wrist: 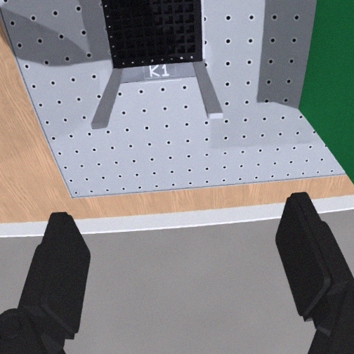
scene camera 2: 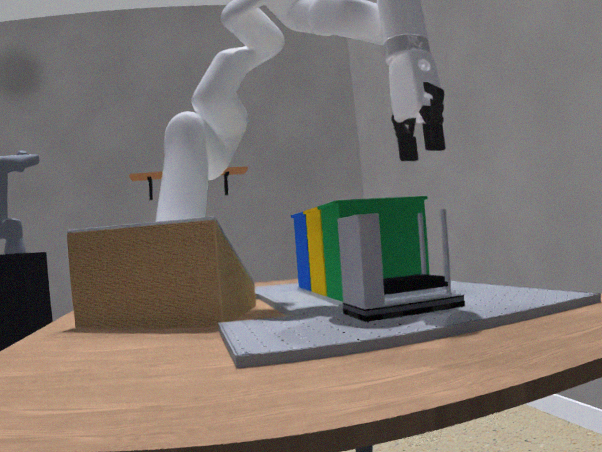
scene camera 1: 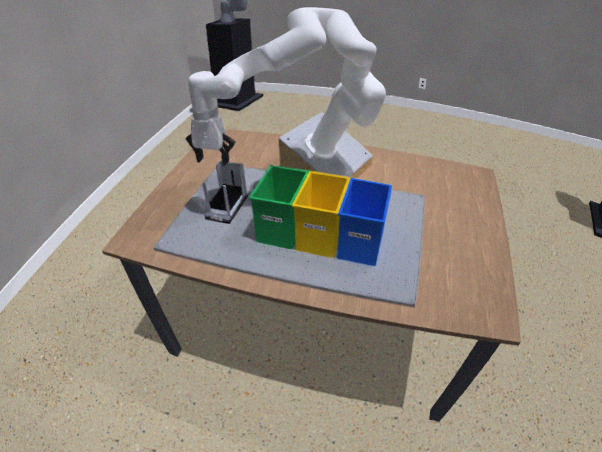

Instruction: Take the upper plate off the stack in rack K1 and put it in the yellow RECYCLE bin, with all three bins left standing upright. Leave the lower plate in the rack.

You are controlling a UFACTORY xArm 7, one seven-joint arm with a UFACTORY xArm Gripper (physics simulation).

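Pixels of known places: gripper, fingertip midpoint: [scene camera 2: 421,155] [scene camera 1: 212,162]; arm's base, link origin: [scene camera 2: 177,253] [scene camera 1: 320,146].
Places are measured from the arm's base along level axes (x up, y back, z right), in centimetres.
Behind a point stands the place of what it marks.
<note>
Rack K1 [scene camera 1: 239,176] @[x -1.8, y -29.1, z 17.3 cm] [scene camera 2: 357,260] @[x -2.6, y -30.0, z 23.1 cm] [wrist: 106,107] stands on the grey board, with a tall grey panel at one end and two thin posts at the other. A black plate stack [scene camera 1: 225,198] [scene camera 2: 416,284] [wrist: 155,32] lies low inside it; I cannot tell the upper plate from the lower one. My gripper [scene camera 1: 212,160] @[x 12.2, y -42.2, z 16.2 cm] [scene camera 2: 422,154] @[x 12.2, y -42.2, z 16.2 cm] [wrist: 180,225] is open and empty, pointing down, well above the rack. The yellow bin [scene camera 1: 316,236] @[x -3.2, y -42.5, z -20.2 cm] [scene camera 2: 315,250] @[x -1.5, y -26.0, z -15.8 cm] stands upright between the green bin [scene camera 1: 272,231] @[x -4.7, y -45.3, z -6.7 cm] [scene camera 2: 400,240] @[x -0.7, y -41.0, z 0.2 cm] [wrist: 332,75] and the blue bin [scene camera 1: 358,247] @[x -4.4, y -39.8, z -32.6 cm] [scene camera 2: 301,255] @[x -2.7, y -23.2, z -29.2 cm].
The three bins stand side by side, with the green bin nearest the rack. The grey perforated board [scene camera 1: 200,242] @[x -10.8, y -55.7, z 15.4 cm] [scene camera 2: 300,342] @[x -10.8, y -21.5, z 34.9 cm] [wrist: 165,172] lies on the wooden table [scene camera 1: 460,225] @[x -12.1, y -4.8, z -59.4 cm] [scene camera 2: 125,390] @[x -12.1, y -5.0, z 48.2 cm] [wrist: 25,170]. The arm's sloped base block [scene camera 1: 300,137] @[x 3.4, y -2.5, z 7.3 cm] [scene camera 2: 145,280] @[x -4.0, y 3.3, z 11.1 cm] is behind the bins in scene camera 1.
</note>
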